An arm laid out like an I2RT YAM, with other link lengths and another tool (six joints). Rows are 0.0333 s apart.
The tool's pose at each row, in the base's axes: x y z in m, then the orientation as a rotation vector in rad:
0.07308 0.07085 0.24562 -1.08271 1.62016 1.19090
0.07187 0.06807 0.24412 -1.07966 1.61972 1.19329
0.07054 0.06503 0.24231 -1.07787 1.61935 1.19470
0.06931 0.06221 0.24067 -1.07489 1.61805 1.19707
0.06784 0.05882 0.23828 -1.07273 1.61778 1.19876
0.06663 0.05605 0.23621 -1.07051 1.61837 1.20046
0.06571 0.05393 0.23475 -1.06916 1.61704 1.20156
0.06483 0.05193 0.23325 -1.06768 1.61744 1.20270
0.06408 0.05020 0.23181 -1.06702 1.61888 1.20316
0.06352 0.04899 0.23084 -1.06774 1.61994 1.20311
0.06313 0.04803 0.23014 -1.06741 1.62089 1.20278
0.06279 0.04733 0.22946 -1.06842 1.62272 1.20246
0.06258 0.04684 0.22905 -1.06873 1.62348 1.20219
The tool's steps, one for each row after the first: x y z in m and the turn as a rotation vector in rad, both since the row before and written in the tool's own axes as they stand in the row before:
0.00221 0.00027 -0.00255 -0.00022 -0.00236 0.00203
0.00257 0.00026 -0.00276 -0.00015 -0.00146 0.00113
0.00235 0.00024 -0.00257 -0.00038 -0.00289 0.00149
0.00320 0.00017 -0.00301 -0.00015 -0.00164 0.00147
0.00273 0.00012 -0.00244 0.00000 -0.00110 0.00200
0.00197 0.00011 -0.00190 -0.00031 -0.00180 0.00026
0.00197 0.00009 -0.00177 0.00000 -0.00073 0.00134
0.00184 0.00002 -0.00150 0.00023 0.00052 0.00132
0.00126 0.00006 -0.00106 -0.00014 0.00115 0.00035
0.00092 0.00001 -0.00085 0.00053 0.00046 0.00050
0.00085 0.00002 -0.00059 0.00003 0.00186 0.00056
0.00052 0.00000 -0.00042 0.00016 0.00072 0.00020

